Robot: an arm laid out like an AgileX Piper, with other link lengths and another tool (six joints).
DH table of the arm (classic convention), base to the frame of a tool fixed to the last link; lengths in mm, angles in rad. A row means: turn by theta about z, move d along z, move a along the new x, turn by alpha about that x. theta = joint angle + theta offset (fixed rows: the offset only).
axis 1: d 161.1; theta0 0; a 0; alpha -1.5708
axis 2: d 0; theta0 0.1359; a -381.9; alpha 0
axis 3: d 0; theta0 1.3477; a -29.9; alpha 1.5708
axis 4: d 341; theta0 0; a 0; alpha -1.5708
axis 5: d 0; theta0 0; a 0; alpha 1.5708
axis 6: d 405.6; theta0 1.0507; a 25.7; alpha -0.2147
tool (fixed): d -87.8; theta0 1.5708; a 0; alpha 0
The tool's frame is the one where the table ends.
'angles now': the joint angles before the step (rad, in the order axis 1, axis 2, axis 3, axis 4, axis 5, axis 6). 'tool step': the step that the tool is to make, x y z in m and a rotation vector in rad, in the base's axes. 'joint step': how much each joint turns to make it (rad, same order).
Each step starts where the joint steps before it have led.
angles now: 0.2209 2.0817 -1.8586 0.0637 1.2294 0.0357
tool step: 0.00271 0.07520 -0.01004 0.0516 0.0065 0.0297
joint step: 0.0933 0.0715 -0.0856 0.0391 0.0019 0.0602
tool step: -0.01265 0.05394 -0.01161 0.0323 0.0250 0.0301
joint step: 0.0693 0.0430 -0.0370 0.0313 0.0023 0.0366
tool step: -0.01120 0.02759 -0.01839 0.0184 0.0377 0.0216
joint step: 0.0313 0.0400 -0.0149 0.0307 0.0016 0.0058
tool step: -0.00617 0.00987 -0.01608 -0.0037 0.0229 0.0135
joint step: 0.0150 0.0267 -0.0021 0.0061 -0.0023 0.0001
